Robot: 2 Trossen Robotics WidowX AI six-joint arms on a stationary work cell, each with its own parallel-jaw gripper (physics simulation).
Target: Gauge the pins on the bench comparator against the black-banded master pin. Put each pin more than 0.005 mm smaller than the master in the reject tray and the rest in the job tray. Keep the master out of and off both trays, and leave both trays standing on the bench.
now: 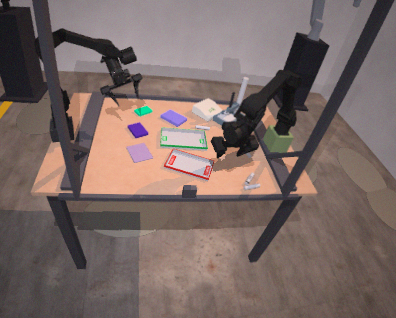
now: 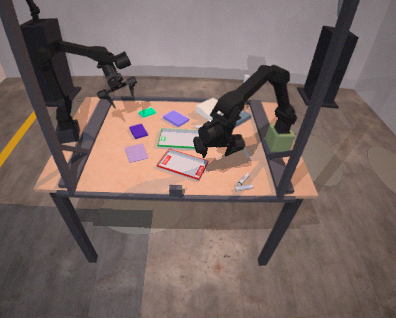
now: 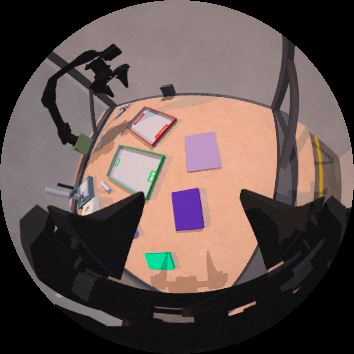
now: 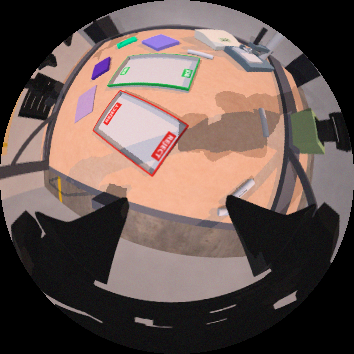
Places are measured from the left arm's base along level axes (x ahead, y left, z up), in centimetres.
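Pixels of known places: left gripper, fingertip midpoint: point(image 1: 128, 102) point(image 2: 124, 104) point(image 3: 194, 195); right gripper, fingertip midpoint: point(image 1: 227, 156) point(image 2: 214, 156) point(image 3: 119, 91) point(image 4: 177, 201); left arm's base, link origin: point(image 2: 66, 126) point(image 4: 49, 91); right arm's base, link origin: point(image 1: 281, 131) point(image 2: 282, 129) point(image 3: 75, 140) point(image 4: 319, 131).
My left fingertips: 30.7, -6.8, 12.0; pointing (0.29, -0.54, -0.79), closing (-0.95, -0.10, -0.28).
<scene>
For each thing: its top centre in the pictures, then the offset to it from my left fingertips, as dx, dy, dz. "*": a spot on its surface instead.
- green-rimmed job tray, top centre: point(image 4: 151, 65) point(image 3: 128, 166) point(image 1: 183, 137) point(image 2: 181, 137) +25.3, -8.5, -16.7
- red-rimmed reject tray, top centre: point(image 4: 130, 124) point(image 3: 146, 121) point(image 1: 190, 162) point(image 2: 183, 162) +22.0, -26.1, -16.9
- plain pin, top centre: point(image 2: 244, 186) point(image 1: 252, 185) +43.7, -45.1, -16.9
- comparator, surface spot: point(image 4: 248, 59) * +53.2, -2.2, -14.6
- cream display box, surface spot: point(image 4: 216, 38) point(image 1: 207, 111) * +45.3, +9.0, -14.8
- green block, top centre: point(image 3: 157, 261) point(image 4: 125, 40) point(image 1: 143, 109) point(image 2: 147, 111) +11.4, +19.3, -17.2
- light violet block, top centre: point(image 4: 158, 39) point(image 1: 174, 116) point(image 2: 175, 116) +26.0, +9.7, -16.7
- dark purple block, top centre: point(image 3: 186, 209) point(image 4: 99, 66) point(image 1: 137, 128) point(image 2: 138, 129) +4.9, +2.6, -17.0
- lilac pad, top centre: point(image 3: 200, 149) point(image 4: 83, 102) point(image 1: 139, 152) point(image 2: 136, 152) +2.3, -13.3, -18.2
The green-rimmed job tray point(image 1: 183, 148) point(image 3: 142, 151) point(image 4: 150, 87) and red-rimmed reject tray point(image 1: 187, 172) point(image 2: 180, 172) point(image 4: 135, 127) stand on the bench and look empty. A pin point(image 2: 243, 179) point(image 4: 241, 190) with a dark mark near one end, apparently the master, lies at the front right beside a plain pin point(image 1: 252, 186) point(image 2: 244, 188). Another pin point(image 2: 246, 151) point(image 4: 264, 122) lies near the right rail, another pin point(image 1: 202, 127) point(image 4: 200, 54) behind the job tray. The comparator point(image 1: 225, 116) point(image 4: 248, 59) stands back right. My right gripper point(image 1: 234, 152) point(image 4: 177, 201) is open above the bench. My left gripper point(image 1: 127, 99) point(image 3: 194, 195) is open, back left.
A cream display box point(image 1: 206, 109) point(image 4: 216, 38) stands left of the comparator. A green block point(image 1: 143, 111), a light violet block point(image 1: 173, 118), a dark purple block point(image 1: 138, 130) and a lilac pad point(image 1: 139, 152) lie on the left half. Frame posts and rails border the bench.
</scene>
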